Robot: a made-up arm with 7 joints. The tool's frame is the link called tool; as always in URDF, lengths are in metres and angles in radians. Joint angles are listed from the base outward. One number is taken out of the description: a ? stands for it. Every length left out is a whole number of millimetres.
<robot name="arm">
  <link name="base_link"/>
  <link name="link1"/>
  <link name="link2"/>
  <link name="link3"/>
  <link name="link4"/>
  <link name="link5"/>
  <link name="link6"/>
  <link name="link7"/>
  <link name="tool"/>
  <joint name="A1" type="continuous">
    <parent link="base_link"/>
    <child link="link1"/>
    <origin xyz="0 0.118 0.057" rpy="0 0 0"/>
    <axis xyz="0 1 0"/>
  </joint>
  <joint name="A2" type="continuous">
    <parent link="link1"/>
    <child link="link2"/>
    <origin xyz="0.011 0 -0.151" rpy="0 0 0"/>
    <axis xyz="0 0 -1"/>
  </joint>
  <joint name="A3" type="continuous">
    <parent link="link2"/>
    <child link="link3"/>
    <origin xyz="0.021 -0.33 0" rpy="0 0 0"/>
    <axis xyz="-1 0 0"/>
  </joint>
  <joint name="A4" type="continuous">
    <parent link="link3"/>
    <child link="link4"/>
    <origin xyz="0 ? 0.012" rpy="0 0 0"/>
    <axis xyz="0 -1 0"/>
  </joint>
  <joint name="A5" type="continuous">
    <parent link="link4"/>
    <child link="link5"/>
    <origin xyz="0.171 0 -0.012" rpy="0 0 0"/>
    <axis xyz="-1 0 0"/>
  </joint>
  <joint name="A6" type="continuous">
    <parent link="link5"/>
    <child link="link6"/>
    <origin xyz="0 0.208 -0.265" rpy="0 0 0"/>
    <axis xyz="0 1 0"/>
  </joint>
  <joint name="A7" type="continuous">
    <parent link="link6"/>
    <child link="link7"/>
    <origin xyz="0.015 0 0.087" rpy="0 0 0"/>
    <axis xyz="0 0 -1"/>
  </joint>
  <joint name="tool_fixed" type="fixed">
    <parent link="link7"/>
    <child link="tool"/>
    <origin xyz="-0.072 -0.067 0" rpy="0 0 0"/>
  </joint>
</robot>
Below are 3 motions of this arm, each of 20 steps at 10 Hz.
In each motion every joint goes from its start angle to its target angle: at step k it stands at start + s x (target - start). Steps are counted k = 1, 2, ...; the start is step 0. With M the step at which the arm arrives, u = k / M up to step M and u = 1 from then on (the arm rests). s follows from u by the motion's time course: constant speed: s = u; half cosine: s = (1 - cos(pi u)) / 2; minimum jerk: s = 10 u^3 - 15 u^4 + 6 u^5.
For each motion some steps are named. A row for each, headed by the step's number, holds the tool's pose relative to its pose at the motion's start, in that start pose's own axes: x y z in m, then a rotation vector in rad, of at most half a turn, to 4 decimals.
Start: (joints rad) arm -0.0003 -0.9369 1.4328 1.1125 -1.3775 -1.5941 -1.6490
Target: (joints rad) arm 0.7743 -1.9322 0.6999 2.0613 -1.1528 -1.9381 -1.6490
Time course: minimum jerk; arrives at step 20
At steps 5, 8, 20:
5: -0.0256 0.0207 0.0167 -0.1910 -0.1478 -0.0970
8: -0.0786 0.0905 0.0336 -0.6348 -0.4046 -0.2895
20: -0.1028 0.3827 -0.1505 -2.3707 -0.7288 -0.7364

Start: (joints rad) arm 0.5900 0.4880 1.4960 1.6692 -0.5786 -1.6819 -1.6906
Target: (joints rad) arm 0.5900 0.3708 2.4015 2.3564 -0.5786 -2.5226 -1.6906
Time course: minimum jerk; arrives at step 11
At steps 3, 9, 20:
3: 0.0129 0.0170 -0.0152 -0.1485 -0.1318 -0.0419
9: 0.1719 0.1320 -0.0755 -0.9583 -0.7016 -0.8465
20: 0.1846 0.1364 -0.0745 -0.9883 -0.7113 -0.9128

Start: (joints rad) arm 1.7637 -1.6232 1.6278 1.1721 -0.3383 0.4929 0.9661
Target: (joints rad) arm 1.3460 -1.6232 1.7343 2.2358 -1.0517 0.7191 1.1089
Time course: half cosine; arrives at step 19
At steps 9, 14, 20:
9: -0.0861 -0.0532 0.1283 0.1858 -0.0985 0.4671
14: -0.1462 -0.1771 0.1873 0.2261 -0.1485 0.9510
20: -0.1504 -0.2450 0.2020 0.2122 -0.1677 1.1724

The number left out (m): -0.369
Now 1 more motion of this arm.
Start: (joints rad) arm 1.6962 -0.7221 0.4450 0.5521 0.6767 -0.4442 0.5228
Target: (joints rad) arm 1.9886 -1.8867 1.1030 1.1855 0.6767 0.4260 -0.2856
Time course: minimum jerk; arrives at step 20
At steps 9, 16, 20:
9: 0.2847 0.3278 -0.0291 0.2449 -0.2077 0.3465
16: 0.5785 0.6109 0.3007 0.5371 -0.6095 0.5732
20: 0.6012 0.6160 0.3493 0.5643 -0.6599 0.5839

